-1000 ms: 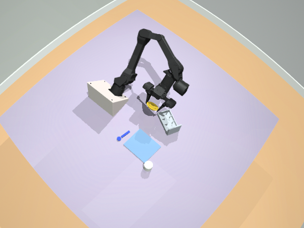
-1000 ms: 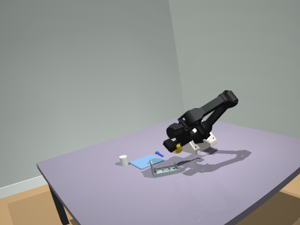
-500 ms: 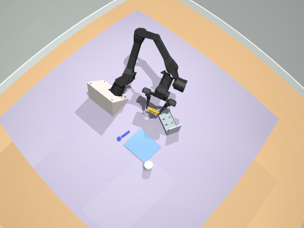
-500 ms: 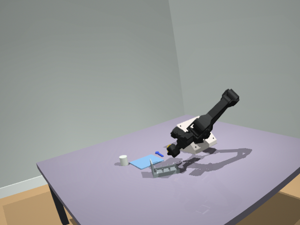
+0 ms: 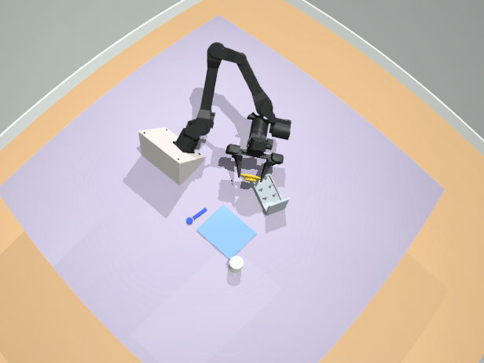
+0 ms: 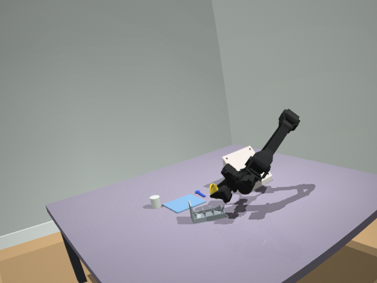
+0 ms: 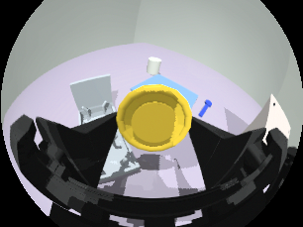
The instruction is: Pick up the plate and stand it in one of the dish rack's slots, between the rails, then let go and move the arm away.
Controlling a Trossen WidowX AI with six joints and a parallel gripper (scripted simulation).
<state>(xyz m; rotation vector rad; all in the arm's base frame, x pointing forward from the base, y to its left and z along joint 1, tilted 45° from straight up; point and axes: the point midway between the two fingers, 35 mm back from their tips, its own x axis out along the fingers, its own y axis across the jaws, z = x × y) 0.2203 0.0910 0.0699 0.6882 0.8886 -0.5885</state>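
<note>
Right now the grey dish rack is 60 mm below my gripper tip, 60 mm ahead of it and 40 mm to the left of it. The rest, counted from my gripper tip: blue spoon (200 mm to the right, 80 mm below, 40 mm behind); then yellow plate (10 mm to the left); then white cup (220 mm to the right, 180 mm ahead, 60 mm below).
</note>
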